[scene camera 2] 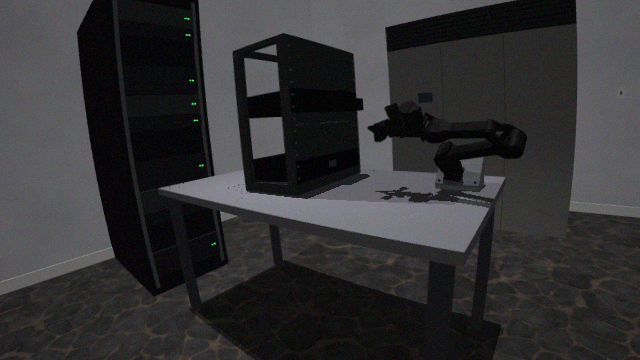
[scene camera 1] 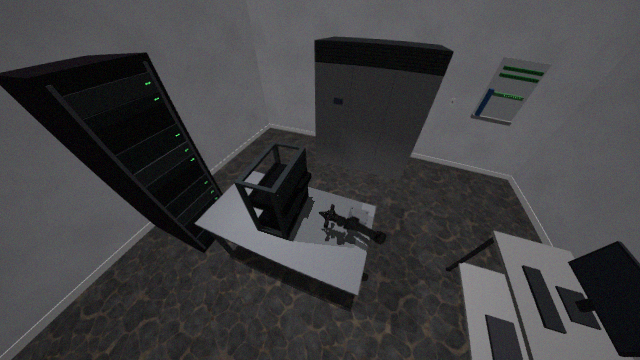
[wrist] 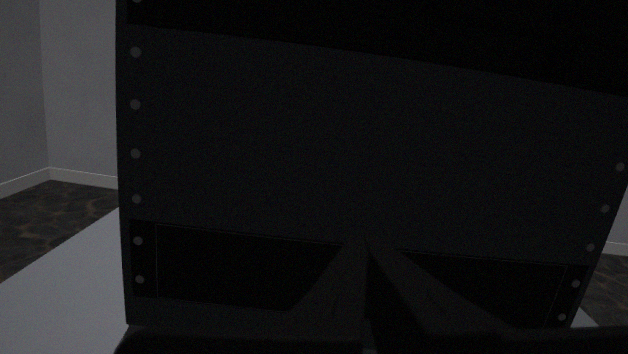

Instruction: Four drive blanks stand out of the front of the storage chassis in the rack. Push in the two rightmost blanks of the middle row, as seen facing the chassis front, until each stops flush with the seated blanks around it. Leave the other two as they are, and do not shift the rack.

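Places are measured from the arm's base along level axes (x back, y right, z up), in millimetres.
Pixels of known places: gripper, fingertip midpoint: (scene camera 2: 367,127) (scene camera 1: 318,212) (wrist: 362,248); arm's base at its link origin: (scene camera 2: 454,173) (scene camera 1: 354,220).
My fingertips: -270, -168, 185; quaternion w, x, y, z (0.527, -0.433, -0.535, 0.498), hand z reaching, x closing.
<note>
Ahead of a thing's pixels: the offset from my fingertips to its top centre, as dx, dy, dz. "spot": to the spot under its first point. Level surfaces: height alone.
The rack (scene camera 1: 248,207) (scene camera 2: 287,110) (wrist: 124,125) stands upright on the table @[dz -240] (scene camera 1: 320,260) (scene camera 2: 350,215) (wrist: 60,280). The storage chassis front @[spot: -209, -7, -32] (scene camera 2: 325,137) (wrist: 300,140) is a dark grey panel between two black units. It is too dark to make out single drive blanks or which ones stand out; faint broken light marks cross its upper part in scene camera 2. My gripper (scene camera 1: 322,214) (scene camera 2: 371,130) (wrist: 362,248) is shut and empty. It is in front of the chassis with a gap between, and in the wrist view its fingertips overlap the chassis's lower edge.
A black unit @[spot: -194, -8, +120] (scene camera 2: 325,100) sits above the chassis, with a part @[spot: -187, +222, +104] (scene camera 2: 359,104) jutting at its far end. A lower black unit @[spot: -199, -90, -145] (scene camera 2: 315,167) (wrist: 225,265) sits below. A tall server cabinet (scene camera 1: 125,135) (scene camera 2: 100,125) and a grey cabinet (scene camera 1: 370,110) (scene camera 2: 470,100) stand beyond the table.
</note>
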